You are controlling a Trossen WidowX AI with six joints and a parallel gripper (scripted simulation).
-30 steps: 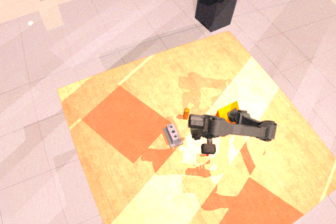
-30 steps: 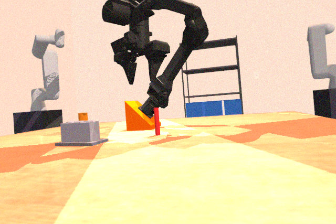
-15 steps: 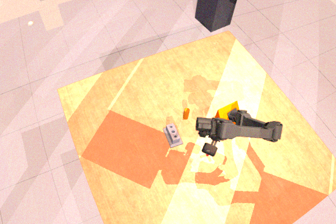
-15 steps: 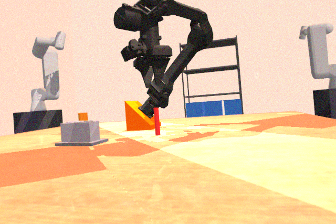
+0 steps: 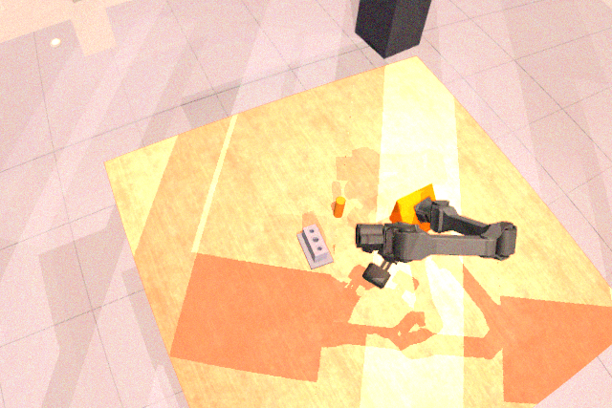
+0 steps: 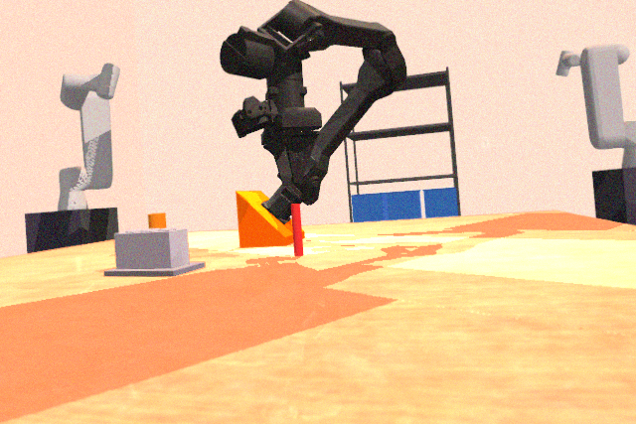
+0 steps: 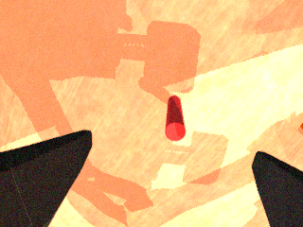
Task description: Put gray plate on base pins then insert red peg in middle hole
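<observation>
My gripper tip is now 70 mm above the red peg. Also, from my gripper tip: orange cylinder 250 mm to the right, 70 mm below, 40 mm behind; then gray plate 190 mm to the right, 90 mm ahead, 60 mm below.
</observation>
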